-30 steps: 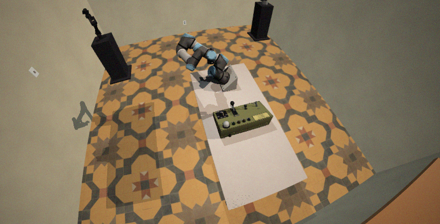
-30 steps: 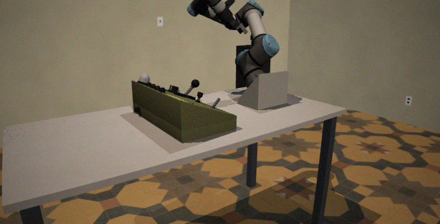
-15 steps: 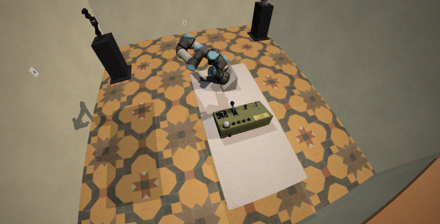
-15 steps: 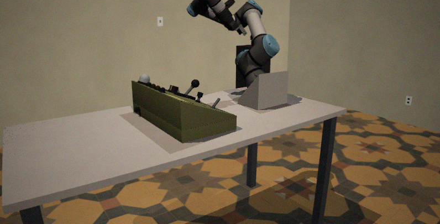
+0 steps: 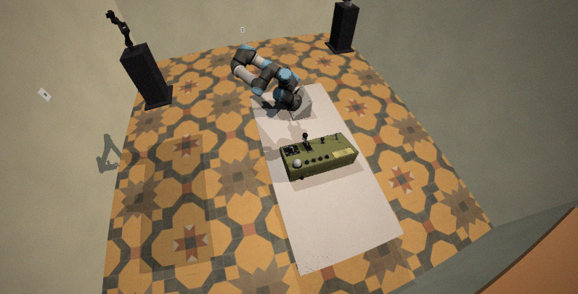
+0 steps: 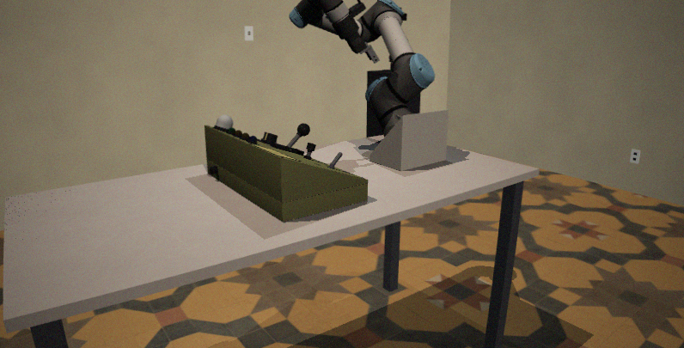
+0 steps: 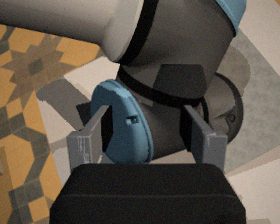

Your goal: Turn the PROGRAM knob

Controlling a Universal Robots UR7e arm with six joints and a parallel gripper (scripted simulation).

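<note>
Right now my hand is 360 mm short of the ball-topped lever, 240 mm above it and 50 mm to the right of it. From my hand the other things lie so: black mode knob: 390 mm ahead, 250 mm below, 170 mm to the left; thin lever: 390 mm ahead, 290 mm to the left, 260 mm below; olive console: 420 mm ahead, 280 mm below, 110 mm to the left.
</note>
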